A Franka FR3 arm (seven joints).
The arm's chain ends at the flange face. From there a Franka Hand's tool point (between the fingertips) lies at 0.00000 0.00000 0.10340 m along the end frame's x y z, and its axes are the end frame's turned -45 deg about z.
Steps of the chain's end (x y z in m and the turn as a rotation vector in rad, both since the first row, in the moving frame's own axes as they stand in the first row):
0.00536 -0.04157 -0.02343 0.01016 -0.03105 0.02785
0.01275 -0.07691 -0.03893 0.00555 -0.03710 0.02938
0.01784 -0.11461 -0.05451 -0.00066 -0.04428 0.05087
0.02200 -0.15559 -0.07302 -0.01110 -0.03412 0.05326
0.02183 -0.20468 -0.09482 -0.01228 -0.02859 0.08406
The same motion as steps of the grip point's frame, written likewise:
0.03170 -0.02864 -0.02349 0.02914 -0.01477 0.02785
0.06114 -0.04852 -0.03900 0.03016 -0.02231 0.02938
0.09045 -0.07170 -0.05461 0.03084 -0.03178 0.05087
0.12232 -0.09623 -0.07309 0.01628 -0.03198 0.05326
0.15723 -0.13061 -0.09487 0.01153 -0.02890 0.08406

